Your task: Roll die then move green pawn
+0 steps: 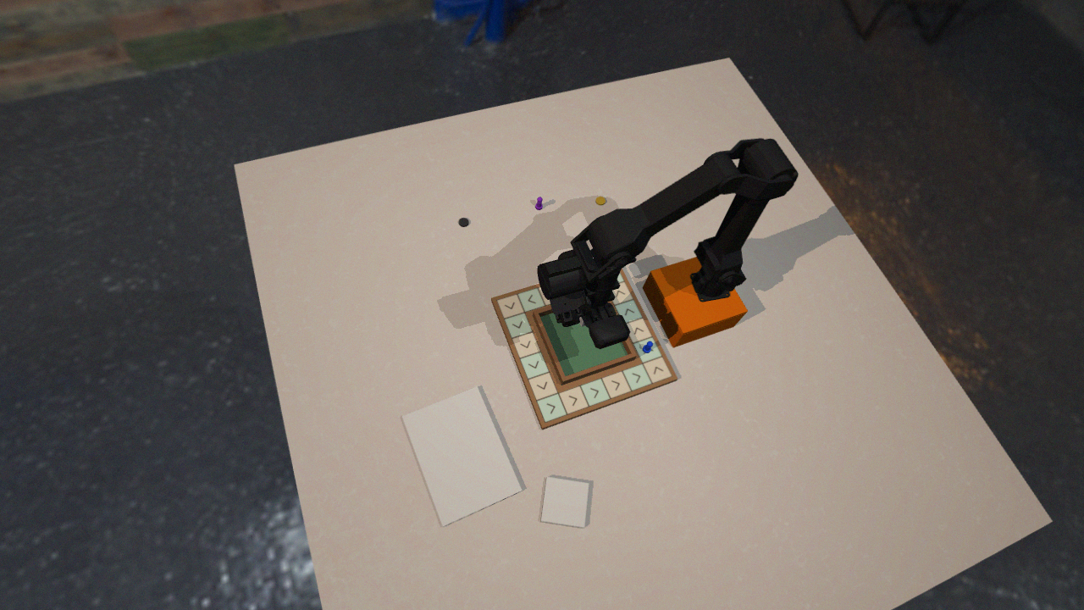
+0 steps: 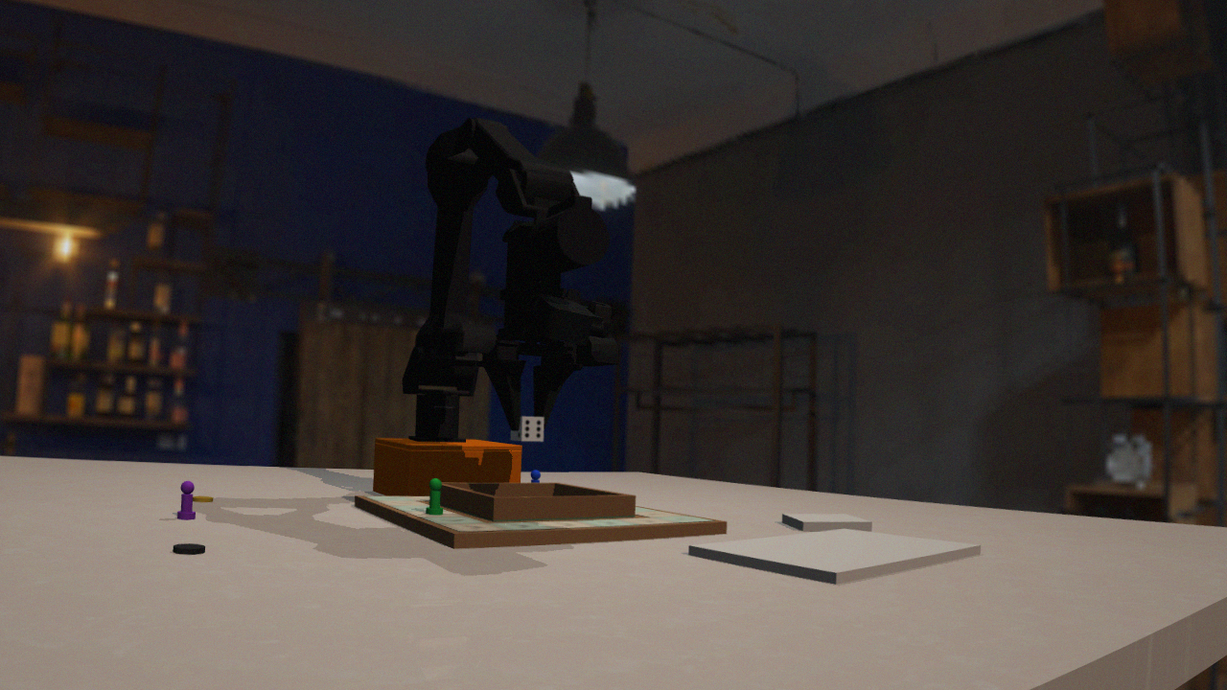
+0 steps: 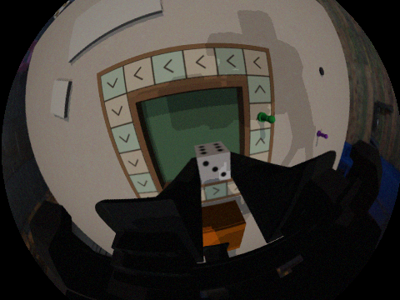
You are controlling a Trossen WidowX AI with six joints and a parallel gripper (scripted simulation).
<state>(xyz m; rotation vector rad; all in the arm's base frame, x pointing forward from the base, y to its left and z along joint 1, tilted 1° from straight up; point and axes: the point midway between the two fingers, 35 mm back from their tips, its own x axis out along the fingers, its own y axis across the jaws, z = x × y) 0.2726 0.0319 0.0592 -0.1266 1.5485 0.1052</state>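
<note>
The green pawn lies 30 mm ahead of my gripper tip, 100 mm to the right of it and 70 mm below it. Round my gripper tip: purple pawn: 10 mm ahead, 330 mm to the right, 80 mm below; then white die: right at my gripper tip; then blue pawn: 130 mm behind, 60 mm to the left, 70 mm below.
</note>
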